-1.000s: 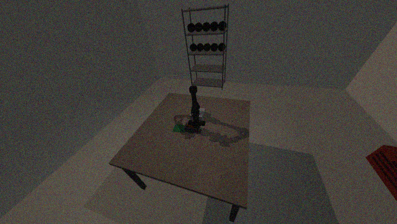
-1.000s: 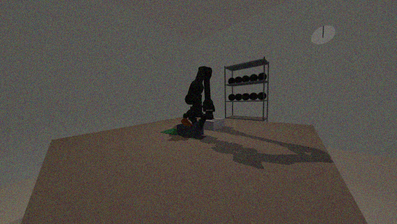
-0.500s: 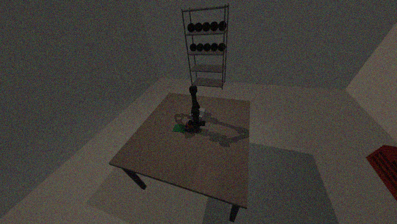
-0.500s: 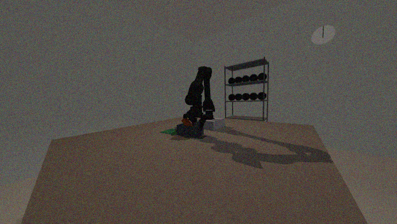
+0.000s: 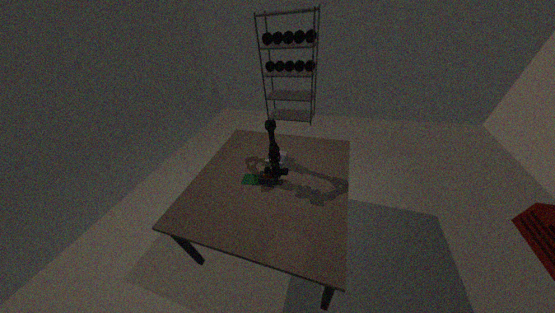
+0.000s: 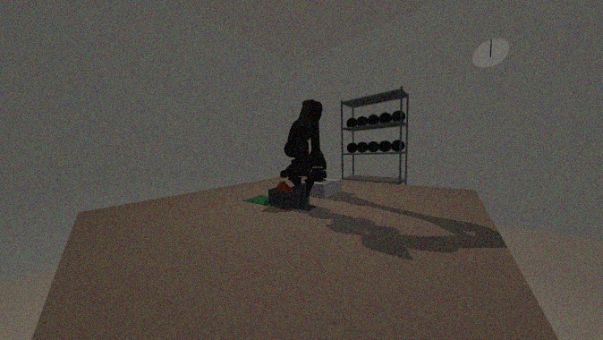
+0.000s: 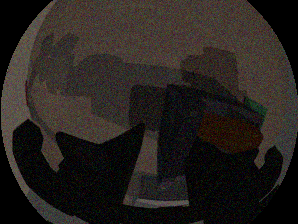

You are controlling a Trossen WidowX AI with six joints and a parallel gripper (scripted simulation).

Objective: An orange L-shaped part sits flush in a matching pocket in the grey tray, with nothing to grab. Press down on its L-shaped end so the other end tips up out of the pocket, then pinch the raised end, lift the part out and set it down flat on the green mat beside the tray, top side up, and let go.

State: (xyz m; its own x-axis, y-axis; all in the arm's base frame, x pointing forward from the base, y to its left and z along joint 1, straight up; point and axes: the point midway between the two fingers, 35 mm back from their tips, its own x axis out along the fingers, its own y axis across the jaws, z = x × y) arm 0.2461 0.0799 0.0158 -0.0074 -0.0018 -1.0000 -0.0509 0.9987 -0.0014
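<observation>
Right now my gripper tip is 50 mm to the left of the orange part and 10 mm above it. The rest, counted from my gripper tip: green mat 230 mm to the right, 60 mm below, 10 mm ahead.
</observation>
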